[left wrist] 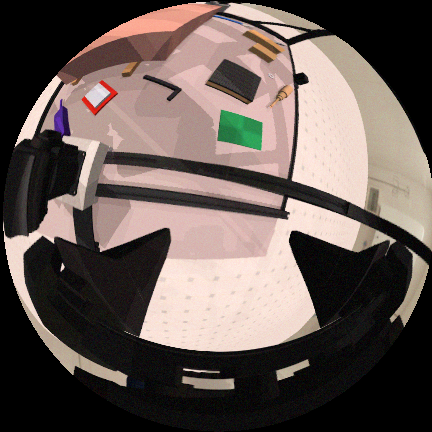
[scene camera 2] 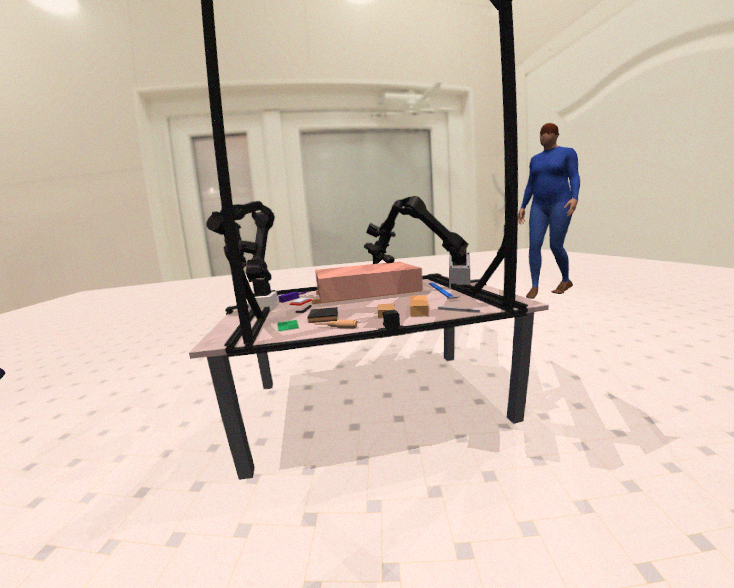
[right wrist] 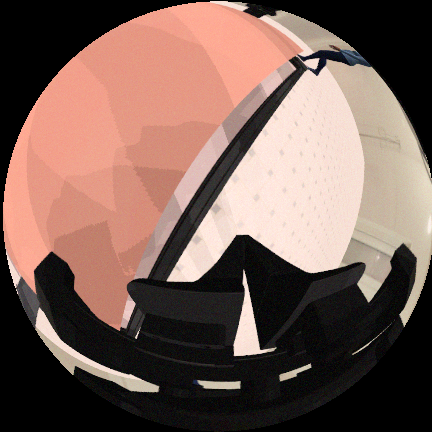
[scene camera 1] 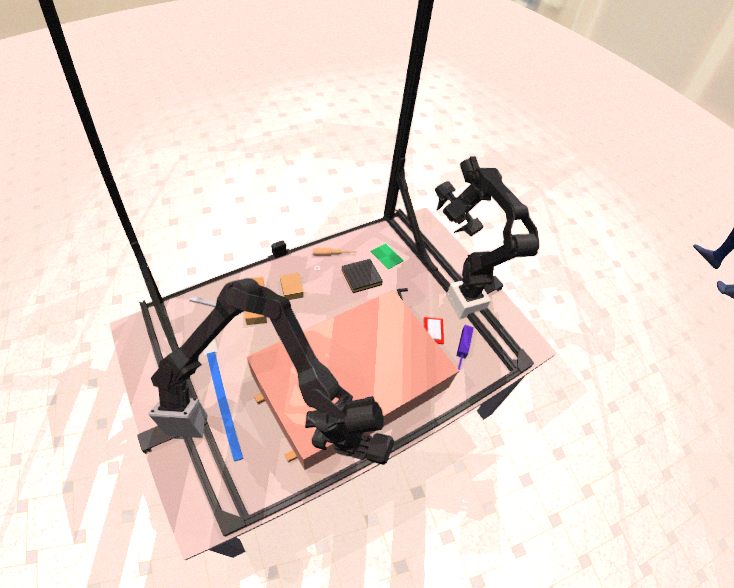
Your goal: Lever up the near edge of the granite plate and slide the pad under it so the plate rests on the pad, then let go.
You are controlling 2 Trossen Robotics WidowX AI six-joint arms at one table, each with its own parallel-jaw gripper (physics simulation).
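Places are measured from the left arm's base along level axes (x ahead, y left, z up), in metres.
Pixels of known places: left gripper, between the fingertips: (left wrist: 232,235) (scene camera 1: 445,221); right gripper, between the fingertips: (right wrist: 241,239) (scene camera 1: 365,455); left arm's base, origin of its link: (left wrist: 67,169) (scene camera 2: 262,294) (scene camera 1: 471,291); right arm's base, origin of its link: (scene camera 2: 459,260) (scene camera 1: 174,405).
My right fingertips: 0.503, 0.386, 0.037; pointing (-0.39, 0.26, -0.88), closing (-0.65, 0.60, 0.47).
Ahead of a thing's pixels: the offset from my right fingertips to its middle, as dx, dy, dz.
The granite plate, a thick salmon block {-0.050, -0.228, -0.030} (scene camera 1: 367,349) (scene camera 2: 367,282) (left wrist: 120,25) (right wrist: 100,100), lies across the table with wooden strips (scene camera 1: 259,398) (left wrist: 131,69) showing under its ends. A dark ribbed square pad with a tan base {-0.211, -0.583, -0.089} (scene camera 1: 361,275) (scene camera 2: 322,313) (left wrist: 234,80) lies flat behind the plate in scene camera 1, apart from it. My right gripper (scene camera 1: 355,444) (right wrist: 241,239) is shut and empty, above the plate's near edge; contact cannot be made out. My left gripper (scene camera 1: 447,219) (left wrist: 232,235) is open and empty, raised beyond the table's right side in scene camera 1.
A green sheet {-0.328, -0.650, -0.099} (scene camera 1: 386,256) (left wrist: 240,130), a black hex key {-0.312, -0.452, -0.096} (scene camera 1: 401,290) (left wrist: 162,86), a wooden-handled tool {-0.159, -0.704, -0.087} (scene camera 1: 324,251), wooden blocks {+0.019, -0.598, -0.085} (scene camera 1: 291,285) and a blue strip {+0.302, -0.295, -0.090} (scene camera 1: 224,404) lie around the plate. A red-framed card {-0.352, -0.323, -0.093} (scene camera 1: 434,329) and a purple tool {-0.405, -0.227, -0.085} (scene camera 1: 465,341) lie right. Black rails (scene camera 1: 318,486) edge the table.
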